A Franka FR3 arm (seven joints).
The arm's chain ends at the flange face. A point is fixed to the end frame.
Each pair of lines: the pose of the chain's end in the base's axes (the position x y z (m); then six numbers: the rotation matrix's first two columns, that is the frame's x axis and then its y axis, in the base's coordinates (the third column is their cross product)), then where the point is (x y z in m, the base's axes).
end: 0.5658 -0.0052 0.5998 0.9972 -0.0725 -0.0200 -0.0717 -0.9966 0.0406
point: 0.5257 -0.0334 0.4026
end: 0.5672 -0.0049 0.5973 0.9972 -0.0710 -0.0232 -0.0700 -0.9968 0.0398
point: 0.5265 -0.0330 0.4002
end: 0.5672 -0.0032 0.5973 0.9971 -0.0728 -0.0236 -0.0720 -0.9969 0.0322
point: 0.5265 -0.0297 0.4000
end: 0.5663 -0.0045 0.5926 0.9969 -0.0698 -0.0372 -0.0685 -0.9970 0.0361
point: 0.5229 -0.0317 0.3960
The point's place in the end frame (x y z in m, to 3 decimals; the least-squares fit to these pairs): -0.034 0.023 0.199
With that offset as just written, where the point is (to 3 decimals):
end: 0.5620 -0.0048 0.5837 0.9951 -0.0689 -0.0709 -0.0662 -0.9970 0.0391
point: 0.512 -0.032 0.389
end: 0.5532 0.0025 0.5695 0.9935 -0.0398 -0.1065 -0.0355 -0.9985 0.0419
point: 0.497 -0.027 0.376
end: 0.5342 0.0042 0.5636 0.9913 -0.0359 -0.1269 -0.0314 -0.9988 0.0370
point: 0.474 -0.024 0.372
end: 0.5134 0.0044 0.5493 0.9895 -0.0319 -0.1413 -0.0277 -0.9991 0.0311
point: 0.451 -0.023 0.358
